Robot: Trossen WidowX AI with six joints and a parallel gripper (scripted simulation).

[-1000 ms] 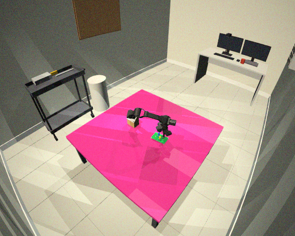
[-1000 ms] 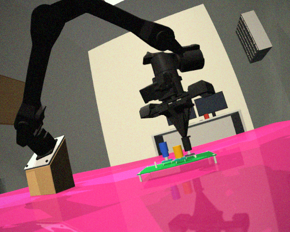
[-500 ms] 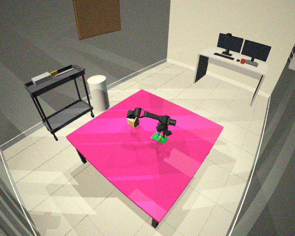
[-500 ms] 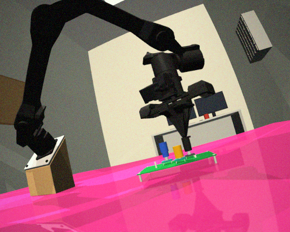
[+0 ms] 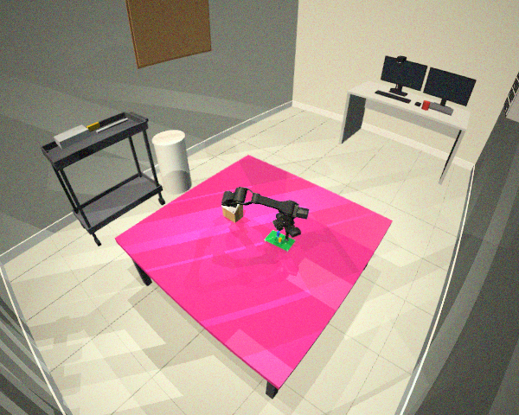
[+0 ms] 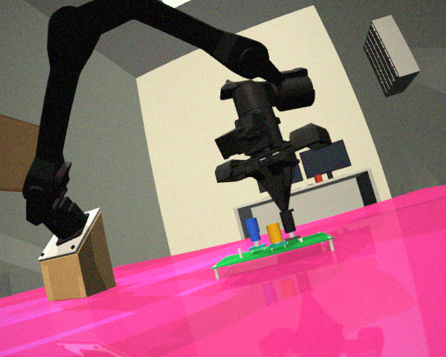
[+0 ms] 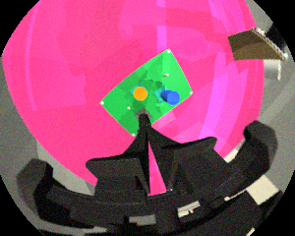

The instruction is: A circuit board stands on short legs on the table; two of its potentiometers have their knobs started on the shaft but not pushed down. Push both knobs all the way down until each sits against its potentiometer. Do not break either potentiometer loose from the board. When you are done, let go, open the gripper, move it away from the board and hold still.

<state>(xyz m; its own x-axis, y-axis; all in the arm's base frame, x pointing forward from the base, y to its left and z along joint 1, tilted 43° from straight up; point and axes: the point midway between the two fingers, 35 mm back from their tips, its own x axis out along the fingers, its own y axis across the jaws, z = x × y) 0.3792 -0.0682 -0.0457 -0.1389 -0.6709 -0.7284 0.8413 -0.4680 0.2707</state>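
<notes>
Now: gripper tip 1 cm above the black knob. Also, from my gripper tip: blue knob 5 cm behind, 1 cm to the right, 2 cm below.
</notes>
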